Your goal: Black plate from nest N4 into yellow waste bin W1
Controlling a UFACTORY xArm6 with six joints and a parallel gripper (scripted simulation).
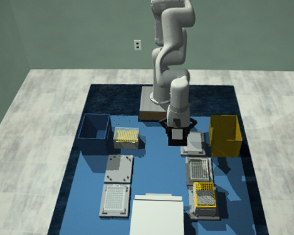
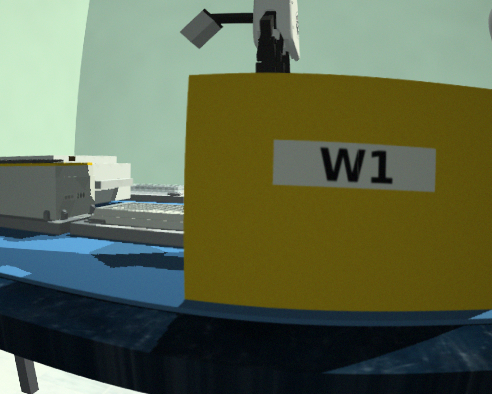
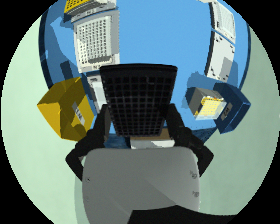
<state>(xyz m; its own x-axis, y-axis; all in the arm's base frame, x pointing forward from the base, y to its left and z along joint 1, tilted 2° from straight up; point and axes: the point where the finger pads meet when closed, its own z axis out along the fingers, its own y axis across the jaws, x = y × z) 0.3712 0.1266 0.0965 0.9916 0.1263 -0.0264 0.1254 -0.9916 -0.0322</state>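
Right now the yellow waste bin W1 is 230 mm to the left of my hand, 120 mm below it and 110 mm behind it. Also, from my hand: yellow rack 250 mm ahead, 140 mm to the left, 100 mm below; then black plate 10 mm below; then white plate 140 mm below, 120 mm to the left, 90 mm ahead.
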